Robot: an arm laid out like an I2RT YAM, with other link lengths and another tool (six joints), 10 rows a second.
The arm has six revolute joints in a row. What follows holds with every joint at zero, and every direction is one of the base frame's.
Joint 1 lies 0.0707 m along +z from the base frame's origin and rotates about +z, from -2.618 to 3.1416 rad.
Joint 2 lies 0.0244 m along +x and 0.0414 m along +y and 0.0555 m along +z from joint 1 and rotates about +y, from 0 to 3.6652 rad.
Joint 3 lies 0.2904 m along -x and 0.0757 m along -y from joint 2 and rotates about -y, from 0 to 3.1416 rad.
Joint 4 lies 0.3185 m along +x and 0.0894 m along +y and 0.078 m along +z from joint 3 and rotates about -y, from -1.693 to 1.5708 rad.
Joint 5 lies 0.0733 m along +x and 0.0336 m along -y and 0.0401 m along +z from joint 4 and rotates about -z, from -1.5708 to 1.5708 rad.
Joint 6 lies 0.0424 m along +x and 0.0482 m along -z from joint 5 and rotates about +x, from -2.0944 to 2.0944 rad.
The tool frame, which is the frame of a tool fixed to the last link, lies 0.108 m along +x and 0.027 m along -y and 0.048 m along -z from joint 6; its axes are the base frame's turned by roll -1.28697, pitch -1.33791 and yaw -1.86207 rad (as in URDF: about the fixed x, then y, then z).
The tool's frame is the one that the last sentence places.
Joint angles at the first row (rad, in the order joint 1, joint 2, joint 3, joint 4, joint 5, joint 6):
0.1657 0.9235 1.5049 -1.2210 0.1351 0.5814
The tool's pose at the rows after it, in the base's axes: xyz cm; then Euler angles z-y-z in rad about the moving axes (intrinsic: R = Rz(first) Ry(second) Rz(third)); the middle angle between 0 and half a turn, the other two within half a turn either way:
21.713 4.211 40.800 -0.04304 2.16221 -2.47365
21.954 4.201 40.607 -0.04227 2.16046 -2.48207
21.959 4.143 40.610 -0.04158 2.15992 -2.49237
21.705 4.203 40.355 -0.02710 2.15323 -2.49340
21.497 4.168 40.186 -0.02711 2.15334 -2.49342
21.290 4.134 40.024 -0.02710 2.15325 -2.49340
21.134 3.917 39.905 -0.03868 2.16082 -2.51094
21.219 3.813 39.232 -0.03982 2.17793 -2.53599
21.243 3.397 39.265 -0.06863 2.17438 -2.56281
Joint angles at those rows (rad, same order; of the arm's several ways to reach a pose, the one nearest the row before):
0.1656 0.9326 1.4850 -1.2012 0.1258 0.5691
0.1657 0.9327 1.4757 -1.1905 0.1258 0.5600
0.1657 0.9327 1.4757 -1.1903 0.1258 0.5493
0.1657 0.9144 1.4559 -1.1812 0.1151 0.5384
0.1657 0.9051 1.4465 -1.1812 0.1150 0.5384
0.1657 0.8959 1.4374 -1.1812 0.1151 0.5385
0.1657 0.8958 1.4373 -1.1904 0.1243 0.5292
0.1657 0.8959 1.4190 -1.1904 0.1243 0.5079
0.1657 0.8959 1.4190 -1.1904 0.1487 0.4986

